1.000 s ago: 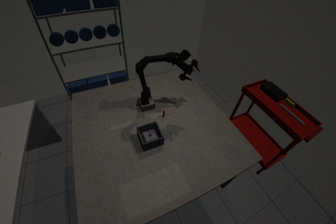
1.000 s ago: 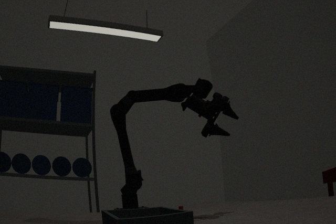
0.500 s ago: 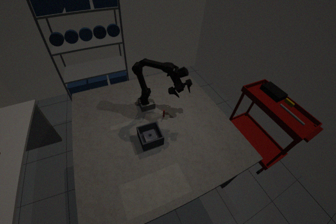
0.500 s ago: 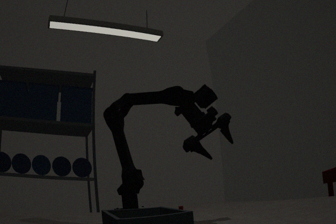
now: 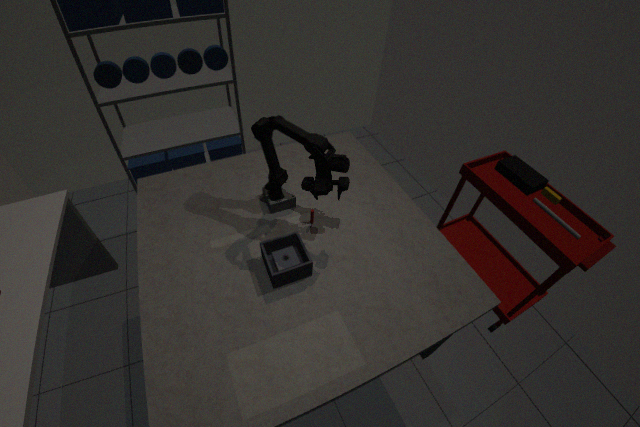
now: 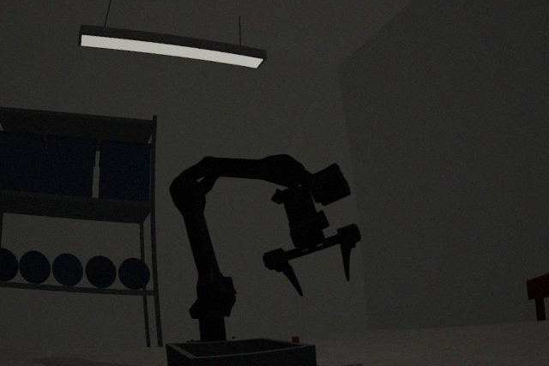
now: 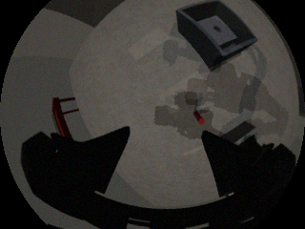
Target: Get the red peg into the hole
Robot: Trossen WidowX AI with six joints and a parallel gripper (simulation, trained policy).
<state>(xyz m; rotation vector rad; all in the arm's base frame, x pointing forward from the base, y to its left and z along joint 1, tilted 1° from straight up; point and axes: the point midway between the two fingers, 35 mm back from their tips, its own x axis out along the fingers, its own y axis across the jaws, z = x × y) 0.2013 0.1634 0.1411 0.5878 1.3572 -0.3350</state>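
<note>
The red peg is 130 mm below my gripper tip, 50 mm to the right of it and 40 mm behind it. The rest, counted from my gripper tip: pale plate 230 mm to the right, 130 mm below, 130 mm ahead; dark box 230 mm to the right, 150 mm below, 130 mm ahead.
</note>
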